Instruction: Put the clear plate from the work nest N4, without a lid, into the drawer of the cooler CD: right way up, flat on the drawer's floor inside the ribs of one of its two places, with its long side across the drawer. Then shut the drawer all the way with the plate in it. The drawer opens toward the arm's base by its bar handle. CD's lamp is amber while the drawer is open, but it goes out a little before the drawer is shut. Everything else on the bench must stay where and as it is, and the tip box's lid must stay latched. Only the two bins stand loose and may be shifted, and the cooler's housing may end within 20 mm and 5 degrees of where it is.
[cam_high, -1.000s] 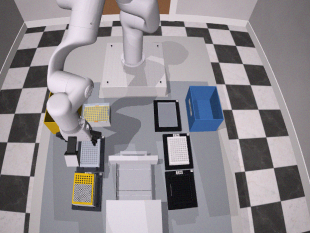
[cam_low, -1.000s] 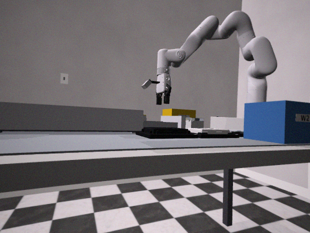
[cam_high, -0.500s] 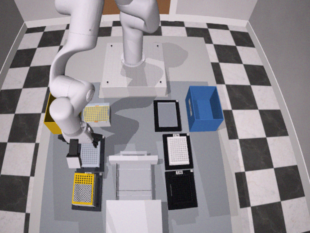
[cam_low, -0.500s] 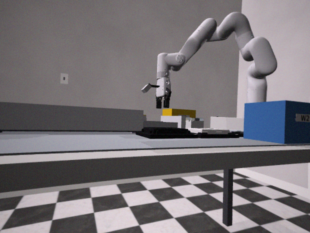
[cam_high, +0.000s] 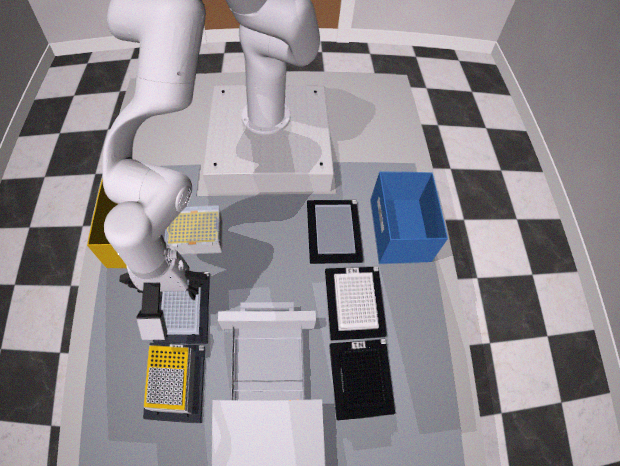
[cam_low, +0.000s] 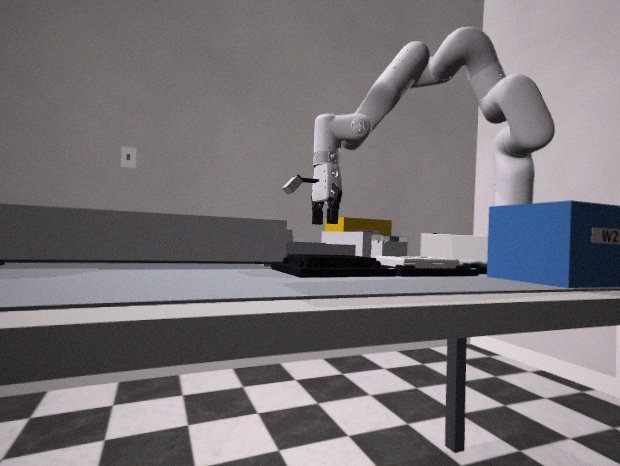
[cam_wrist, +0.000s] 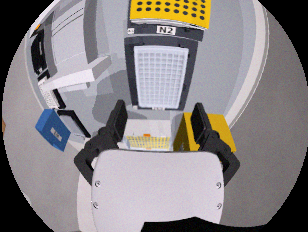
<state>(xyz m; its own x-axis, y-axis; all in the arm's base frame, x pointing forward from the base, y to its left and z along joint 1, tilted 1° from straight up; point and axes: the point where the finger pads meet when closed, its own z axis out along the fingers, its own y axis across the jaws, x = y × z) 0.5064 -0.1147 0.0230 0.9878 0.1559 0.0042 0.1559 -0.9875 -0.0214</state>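
Now: the clear plate 80 mm below my hand. Round my hand: yellow bin: 160 mm to the right, 160 mm behind, 60 mm below; then yellow tube rack: 160 mm ahead, 50 mm below, 10 mm to the left; then dark nest N4: 100 mm below.
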